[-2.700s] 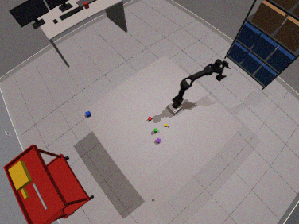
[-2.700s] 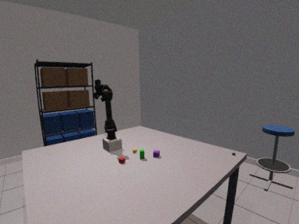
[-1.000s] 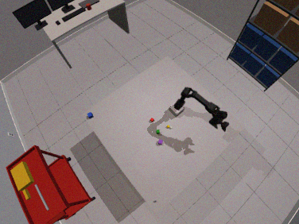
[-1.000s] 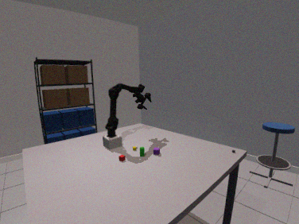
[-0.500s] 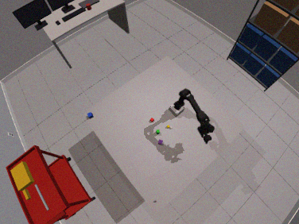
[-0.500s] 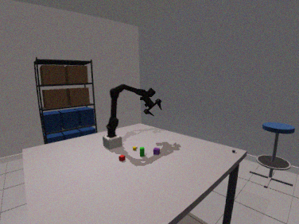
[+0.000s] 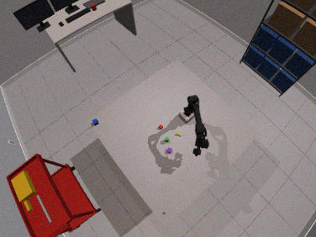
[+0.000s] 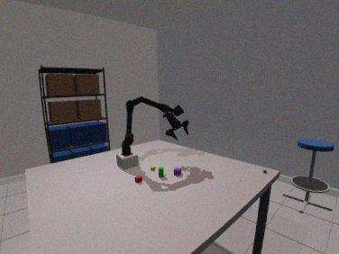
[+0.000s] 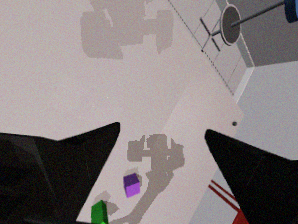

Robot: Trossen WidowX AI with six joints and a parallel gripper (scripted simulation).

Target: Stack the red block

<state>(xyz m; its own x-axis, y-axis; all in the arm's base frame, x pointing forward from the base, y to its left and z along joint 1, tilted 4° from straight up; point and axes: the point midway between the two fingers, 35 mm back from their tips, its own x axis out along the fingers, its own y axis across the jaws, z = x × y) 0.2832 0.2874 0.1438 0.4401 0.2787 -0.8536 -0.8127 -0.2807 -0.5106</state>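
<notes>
The red block is 4 cm behind my gripper tip, 43 cm to the right of it and 17 cm below it. Round my gripper tip: blue block 34 cm ahead, 100 cm to the right, 17 cm below; yellow block 9 cm behind, 25 cm to the right, 18 cm below; purple block 10 cm ahead, 22 cm to the right, 17 cm below.
</notes>
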